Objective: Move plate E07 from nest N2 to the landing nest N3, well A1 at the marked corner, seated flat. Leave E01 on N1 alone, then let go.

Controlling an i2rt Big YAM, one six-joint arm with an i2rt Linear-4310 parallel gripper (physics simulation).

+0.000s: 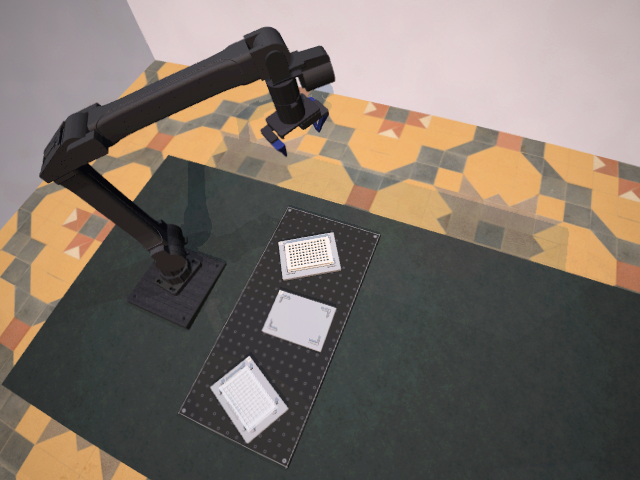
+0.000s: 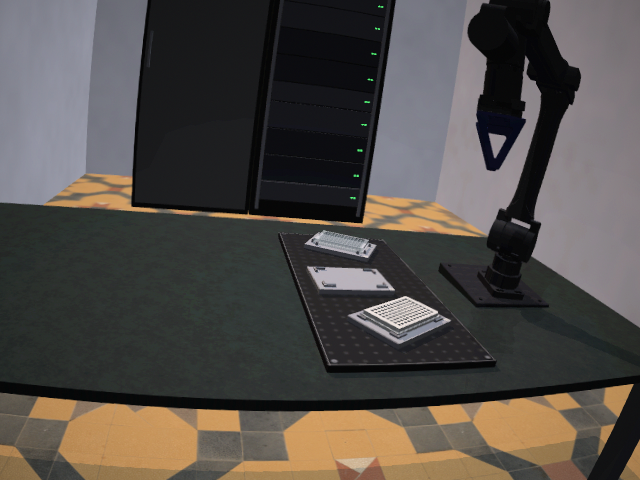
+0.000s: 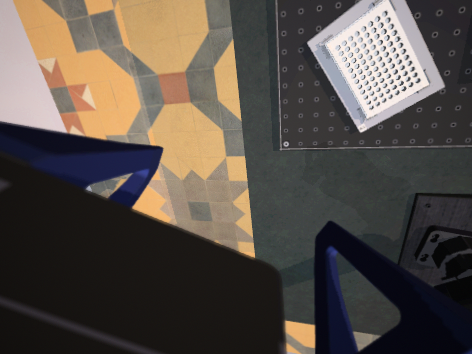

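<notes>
A cream plate with dark wells (image 1: 310,253) (image 2: 403,312) (image 3: 377,65) sits on a pale nest (image 1: 312,273) (image 2: 359,320) (image 3: 419,47) at one end of the board. A whitish, clear-looking plate (image 1: 249,396) (image 2: 342,241) sits on another nest (image 1: 267,421) (image 2: 336,253) at the other end. The middle nest (image 1: 299,321) (image 2: 351,280) is bare, with small corner brackets. Plate and nest labels are too small to read, so I cannot tell E07 from E01. My gripper (image 1: 301,142) (image 2: 492,167) (image 3: 244,195) is open and empty, high above and away from all nests.
A dark perforated board (image 1: 214,382) (image 2: 356,359) (image 3: 300,132) carries the nests on the dark green table (image 1: 465,361) (image 2: 155,310) (image 3: 320,185). The arm's base plate (image 1: 201,299) (image 2: 460,281) (image 3: 412,212) stands beside the board. Dark cabinets (image 2: 201,103) stand behind the table.
</notes>
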